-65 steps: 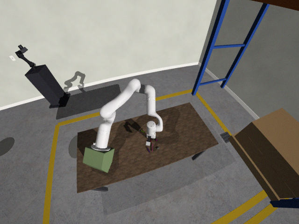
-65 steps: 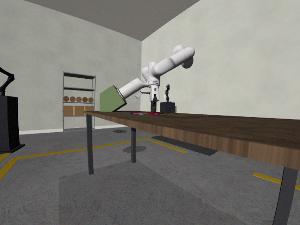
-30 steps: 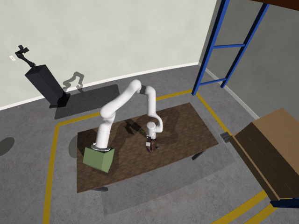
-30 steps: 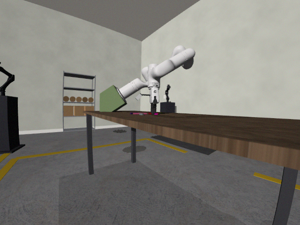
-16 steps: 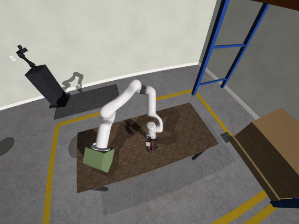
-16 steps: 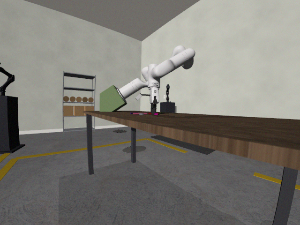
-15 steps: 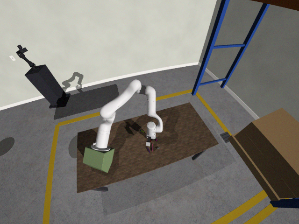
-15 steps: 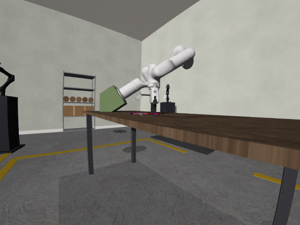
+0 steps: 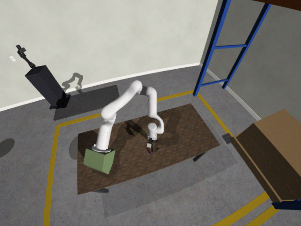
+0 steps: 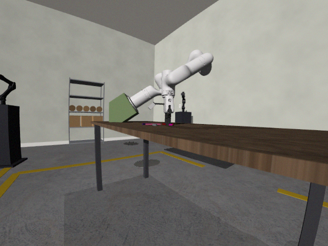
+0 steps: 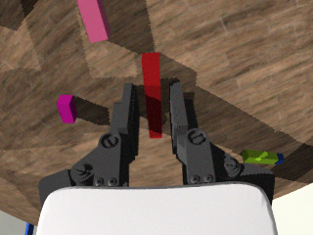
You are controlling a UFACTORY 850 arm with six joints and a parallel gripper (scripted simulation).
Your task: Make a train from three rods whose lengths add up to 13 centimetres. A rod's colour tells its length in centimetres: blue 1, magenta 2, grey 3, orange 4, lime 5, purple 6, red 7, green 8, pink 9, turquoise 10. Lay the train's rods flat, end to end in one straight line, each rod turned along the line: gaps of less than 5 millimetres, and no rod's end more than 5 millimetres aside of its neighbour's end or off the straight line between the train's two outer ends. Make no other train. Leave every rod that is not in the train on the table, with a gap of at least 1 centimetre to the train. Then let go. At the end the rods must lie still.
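The red rod lies 20 mm below my hand. Also, from my hand: magenta rod 60 mm ahead, 20 mm to the right, 20 mm below; pink rod 100 mm to the right, 20 mm below; purple rod 40 mm behind, 120 mm to the right, 20 mm below.
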